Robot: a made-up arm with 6 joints.
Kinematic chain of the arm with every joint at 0, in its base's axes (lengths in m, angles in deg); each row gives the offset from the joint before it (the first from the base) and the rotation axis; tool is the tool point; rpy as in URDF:
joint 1: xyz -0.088 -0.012 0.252 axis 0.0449 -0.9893 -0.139
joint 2: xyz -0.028 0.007 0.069 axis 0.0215 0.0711 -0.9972
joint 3: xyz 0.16 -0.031 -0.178 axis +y
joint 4: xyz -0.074 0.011 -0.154 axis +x
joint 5: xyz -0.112 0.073 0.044 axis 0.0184 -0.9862 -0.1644
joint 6: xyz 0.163 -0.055 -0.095 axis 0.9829 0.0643 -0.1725
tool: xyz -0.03 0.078 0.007 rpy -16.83 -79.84 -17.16
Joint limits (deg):
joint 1: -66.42..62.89
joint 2: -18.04..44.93
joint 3: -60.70..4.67
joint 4: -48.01..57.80
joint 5: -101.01..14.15
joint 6: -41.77..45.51
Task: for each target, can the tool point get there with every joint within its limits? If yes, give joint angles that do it. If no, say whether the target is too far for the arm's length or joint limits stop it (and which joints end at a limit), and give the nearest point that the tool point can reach.
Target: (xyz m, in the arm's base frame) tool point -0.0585 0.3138 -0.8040
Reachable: no: too far | nearest point -0.0704 0.0963 -0.2932 | short by 0.555 m
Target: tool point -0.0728 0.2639 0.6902
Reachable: no: joint limits stop it (at a limit: joint 1, joint 2, joint 3, joint 5, joint 6) | nearest point 0.1964 0.1063 0.3589 | short by 0.455 m
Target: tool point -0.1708 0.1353 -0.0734
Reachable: yes | joints -13.26 -12.15 -16.65 42.41 -41.57 -22.90
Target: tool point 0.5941 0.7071 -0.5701
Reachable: no: too far | nearest point 0.2298 0.1495 -0.1453 | short by 0.790 m
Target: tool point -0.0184 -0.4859 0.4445
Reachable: no: joint limits stop it (at a limit: joint 1, joint 2, joint 3, joint 4, joint 5, joint 6) | nearest point 0.2244 -0.2980 0.2704 | short by 0.353 m
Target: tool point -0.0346 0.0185 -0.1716
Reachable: yes | joints -9.48 13.00 -18.88 -10.14 -20.57 -20.33
